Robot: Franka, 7 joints.
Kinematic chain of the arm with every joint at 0, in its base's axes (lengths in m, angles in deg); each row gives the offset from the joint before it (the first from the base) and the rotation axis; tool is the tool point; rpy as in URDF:
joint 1: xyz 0 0 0.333 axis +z
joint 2: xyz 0 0 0 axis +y
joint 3: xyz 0 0 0.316 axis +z
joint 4: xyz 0.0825 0 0 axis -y
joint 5: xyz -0.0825 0 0.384 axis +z
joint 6: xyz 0 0 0 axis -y
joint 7: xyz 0.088 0 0 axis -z
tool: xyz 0 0 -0.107 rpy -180 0 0
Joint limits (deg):
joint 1: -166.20..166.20
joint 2: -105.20..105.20
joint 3: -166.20..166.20
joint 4: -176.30..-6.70
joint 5: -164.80..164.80
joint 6: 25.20..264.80
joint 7: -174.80..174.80
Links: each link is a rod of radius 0.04 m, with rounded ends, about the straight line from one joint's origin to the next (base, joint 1, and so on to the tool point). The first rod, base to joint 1, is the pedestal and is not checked.
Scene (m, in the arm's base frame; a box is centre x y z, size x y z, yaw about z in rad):
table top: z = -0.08
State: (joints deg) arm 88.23 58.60 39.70 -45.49 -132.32 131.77 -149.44
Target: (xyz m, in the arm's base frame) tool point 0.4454 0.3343 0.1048
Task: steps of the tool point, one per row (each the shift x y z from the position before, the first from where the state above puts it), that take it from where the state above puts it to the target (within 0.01 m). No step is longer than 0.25 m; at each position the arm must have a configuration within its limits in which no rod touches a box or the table.
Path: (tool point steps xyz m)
1: 0.1213 0.0061 -0.0899
2: 0.1564 -0.0365 -0.0910
3: 0.1643 -0.0951 -0.0788
4: 0.1368 -0.1538 -0.0594
5: 0.0764 -0.1937 -0.0378

